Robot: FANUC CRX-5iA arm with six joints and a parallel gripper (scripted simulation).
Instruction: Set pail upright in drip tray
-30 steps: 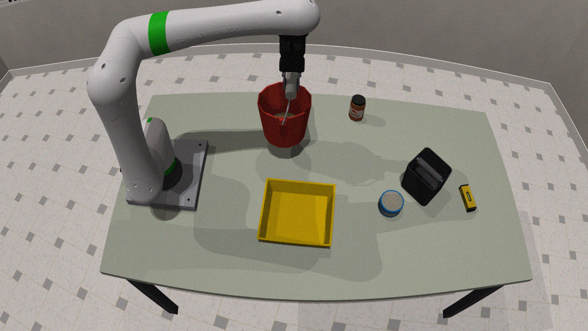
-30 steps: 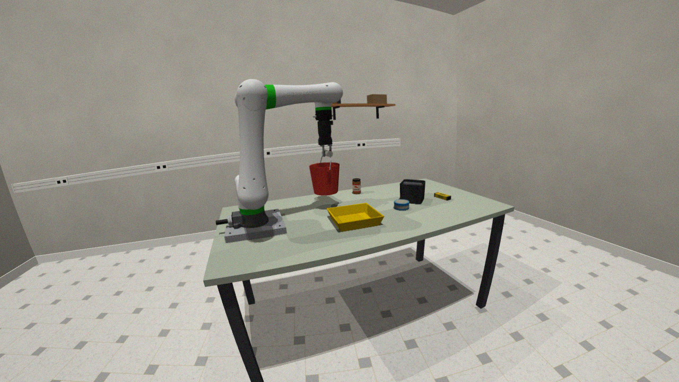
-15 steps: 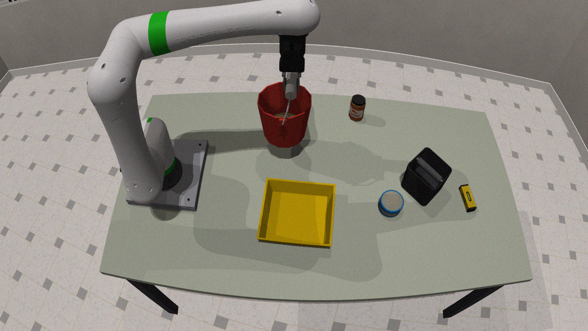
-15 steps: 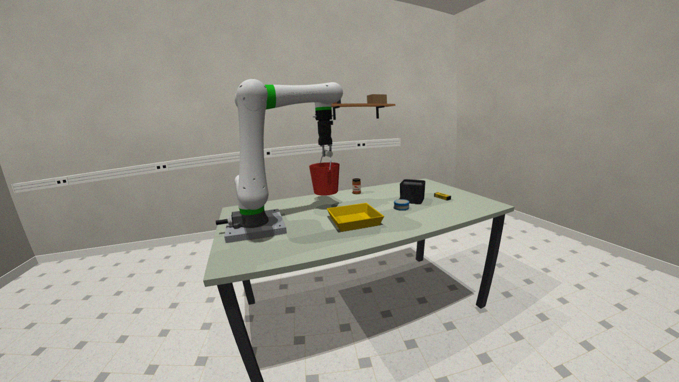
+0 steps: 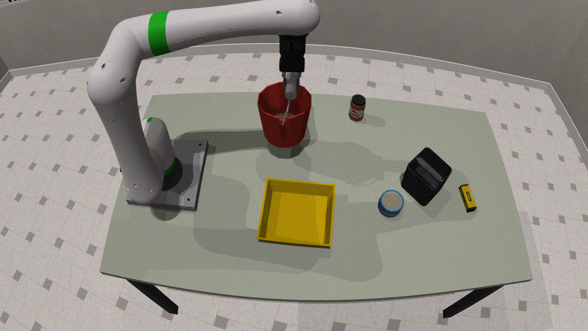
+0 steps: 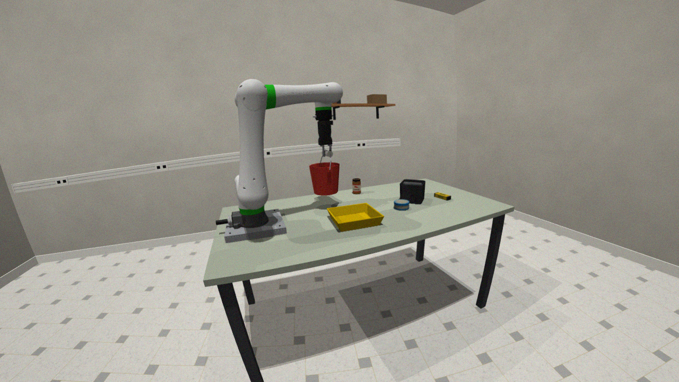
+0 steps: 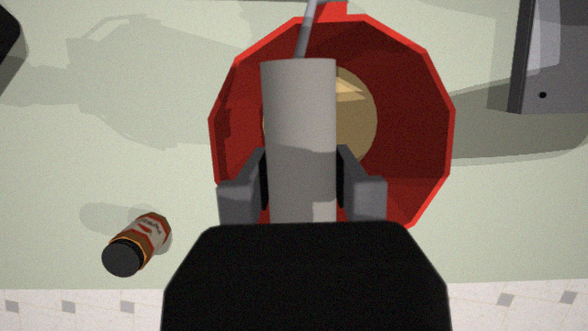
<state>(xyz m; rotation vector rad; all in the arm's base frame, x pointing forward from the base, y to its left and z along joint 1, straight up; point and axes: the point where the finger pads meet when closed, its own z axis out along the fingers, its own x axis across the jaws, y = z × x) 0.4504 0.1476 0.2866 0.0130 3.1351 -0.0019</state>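
Right now my hand is 9 cm above the red pail and 1 cm past it. The rest, counted from my hand: pail handle: 3 cm below, 1 cm behind; then yellow drip tray: 30 cm below, 28 cm to the right, 3 cm ahead; then jar: 27 cm below, 25 cm ahead, 18 cm to the left.
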